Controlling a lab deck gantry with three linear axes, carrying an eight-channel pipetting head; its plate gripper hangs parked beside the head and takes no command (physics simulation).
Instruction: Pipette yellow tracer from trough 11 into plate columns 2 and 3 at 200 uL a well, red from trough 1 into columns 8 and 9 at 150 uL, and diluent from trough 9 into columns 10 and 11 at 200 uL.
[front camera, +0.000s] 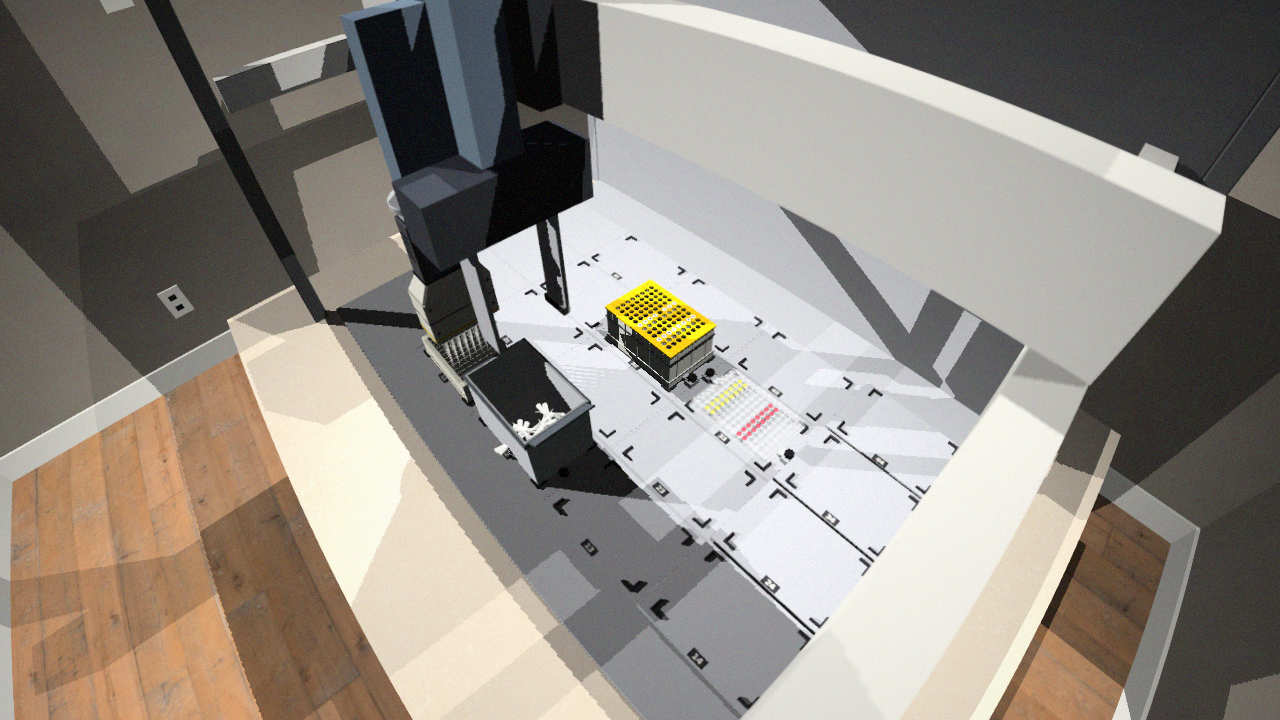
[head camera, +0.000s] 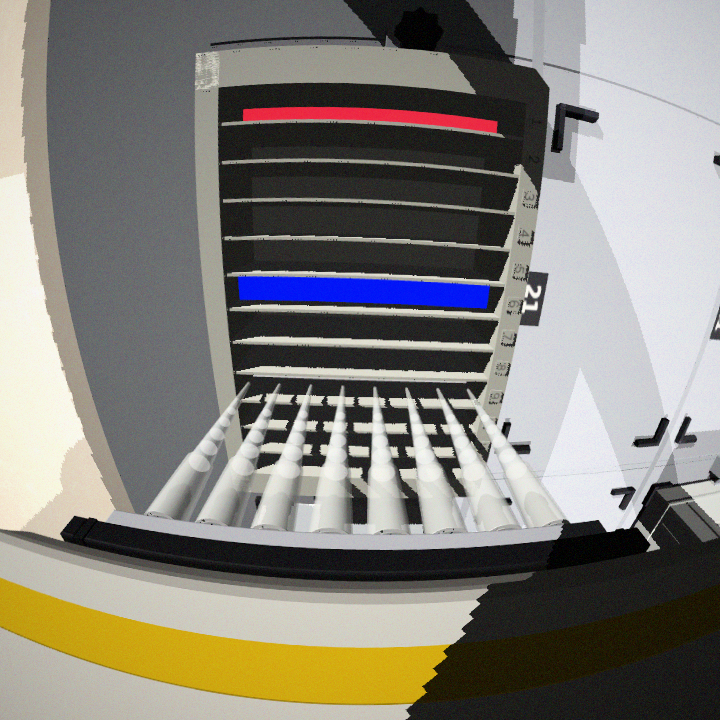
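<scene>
The pipetting head (front camera: 447, 306) is low over the trough rack (front camera: 450, 380) (head camera: 322, 67) at the deck's left. Eight pale tips (head camera: 376, 456) hang from it, their ends in line with trough 9; liquid contact cannot be told. Red (head camera: 369, 117) shows in trough 1 and blue (head camera: 362, 290) in trough 6. The tips partly hide troughs 9 to 12; no yellow shows there. The plate (front camera: 738, 413) has two yellow columns (front camera: 725, 396) and two red columns (front camera: 757, 422). The other wells look pale. The parked plate gripper (front camera: 526, 326) hangs open and empty beside the head.
A yellow-topped tip rack (front camera: 693, 360) stands between the trough rack and the plate, farther back. A grey waste bin (front camera: 562, 443) holding used tips (front camera: 539, 418) stands right beside the trough rack. A pale gantry beam (front camera: 895, 179) spans above the deck.
</scene>
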